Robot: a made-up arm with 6 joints. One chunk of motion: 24 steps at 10 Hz.
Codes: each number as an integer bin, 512 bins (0 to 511) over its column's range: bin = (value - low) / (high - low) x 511, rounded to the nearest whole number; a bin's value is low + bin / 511 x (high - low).
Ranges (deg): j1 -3.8..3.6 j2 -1.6..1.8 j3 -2..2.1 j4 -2.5..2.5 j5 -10.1..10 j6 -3.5..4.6
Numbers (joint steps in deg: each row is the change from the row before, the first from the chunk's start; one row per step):
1: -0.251 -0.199 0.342 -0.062 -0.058 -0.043
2: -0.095 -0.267 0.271 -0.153 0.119 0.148
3: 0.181 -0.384 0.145 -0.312 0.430 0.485
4: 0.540 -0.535 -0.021 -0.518 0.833 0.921
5: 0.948 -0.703 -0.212 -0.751 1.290 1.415
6: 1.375 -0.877 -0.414 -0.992 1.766 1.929
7: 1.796 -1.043 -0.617 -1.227 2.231 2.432
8: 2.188 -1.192 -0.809 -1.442 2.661 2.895
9: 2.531 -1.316 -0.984 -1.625 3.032 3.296
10: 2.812 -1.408 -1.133 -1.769 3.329 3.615
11: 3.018 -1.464 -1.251 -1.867 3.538 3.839
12: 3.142 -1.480 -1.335 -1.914 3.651 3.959
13: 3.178 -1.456 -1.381 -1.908 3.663 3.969
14: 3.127 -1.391 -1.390 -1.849 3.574 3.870
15: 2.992 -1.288 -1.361 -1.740 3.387 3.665
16: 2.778 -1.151 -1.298 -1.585 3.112 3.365
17: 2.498 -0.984 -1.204 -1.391 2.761 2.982
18: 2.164 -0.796 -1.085 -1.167 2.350 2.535
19: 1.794 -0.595 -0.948 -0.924 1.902 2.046
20: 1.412 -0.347 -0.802 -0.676 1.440 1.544
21: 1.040 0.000 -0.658 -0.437 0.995 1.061
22: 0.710 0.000 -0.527 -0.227 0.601 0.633
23: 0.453 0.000 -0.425 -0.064 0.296 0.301
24: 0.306 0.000 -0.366 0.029 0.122 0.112
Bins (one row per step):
1: 245 211 292 249 255 218
2: 256 200 283 240 260 230
3: 275 183 267 224 268 251
4: 300 160 247 203 278 279
5: 328 135 223 179 290 310
6: 357 109 198 154 302 342
7: 386 84 172 130 313 374
8: 413 61 148 108 324 403
9: 437 43 127 89 334 429
10: 457 29 108 75 341 449
11: 471 20 93 65 347 463
12: 479 18 83 60 350 471
13: 482 22 77 61 350 471
14: 478 31 76 67 348 465
15: 469 47 80 78 343 452
16: 454 67 87 94 336 433
17: 435 93 99 113 327 409
18: 412 121 114 136 317 381
19: 386 151 131 161 305 350
20: 360 188 149 186 293 318
21: 334 240 167 211 282 288
22: 311 240 184 232 272 261
23: 294 240 196 249 264 240
24: 284 240 204 258 260 228

